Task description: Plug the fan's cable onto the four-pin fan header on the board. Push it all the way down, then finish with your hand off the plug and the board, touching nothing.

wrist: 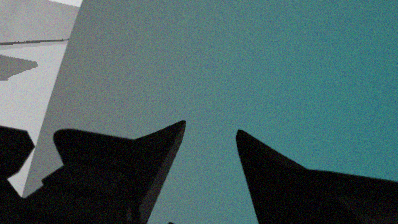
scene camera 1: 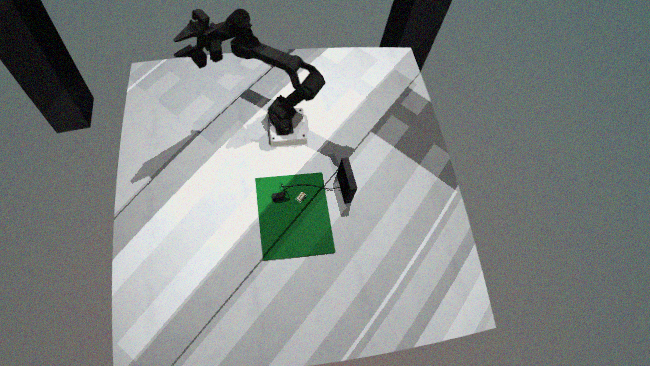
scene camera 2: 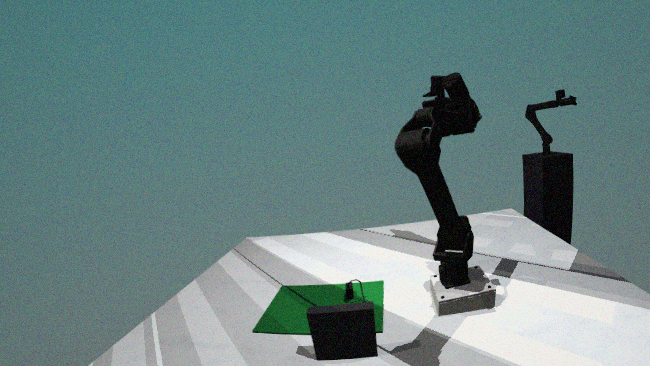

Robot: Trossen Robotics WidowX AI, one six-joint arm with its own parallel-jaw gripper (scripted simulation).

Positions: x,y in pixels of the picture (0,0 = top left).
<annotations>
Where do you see a green board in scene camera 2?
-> At 287,314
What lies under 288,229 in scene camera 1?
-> A green board.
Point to a black fan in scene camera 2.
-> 347,327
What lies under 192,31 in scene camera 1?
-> My gripper.
</annotations>
